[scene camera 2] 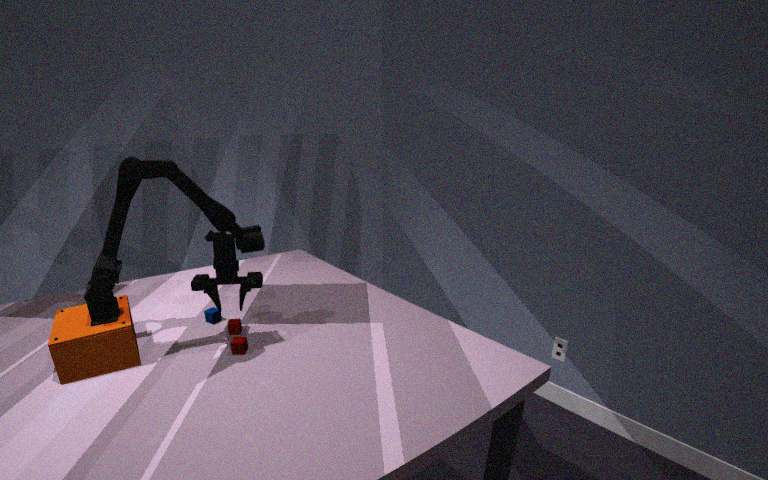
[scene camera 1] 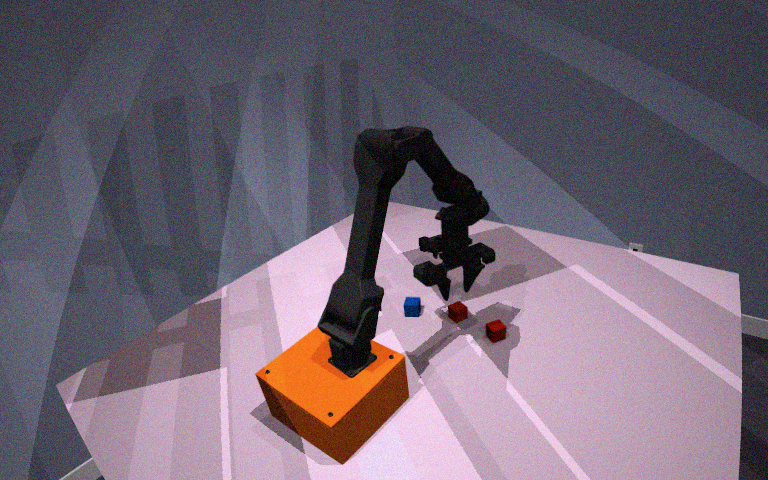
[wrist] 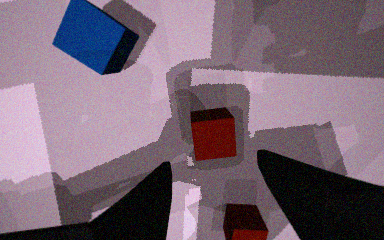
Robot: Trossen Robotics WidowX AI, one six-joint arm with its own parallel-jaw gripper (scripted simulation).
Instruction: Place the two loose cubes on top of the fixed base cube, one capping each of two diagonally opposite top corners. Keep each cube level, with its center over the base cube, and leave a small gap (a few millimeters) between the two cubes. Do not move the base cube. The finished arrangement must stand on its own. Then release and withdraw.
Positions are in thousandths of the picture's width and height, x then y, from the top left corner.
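Observation:
My gripper (scene camera 1: 594, 618), (scene camera 2: 300, 649), (wrist: 559, 677): open, holding nothing.

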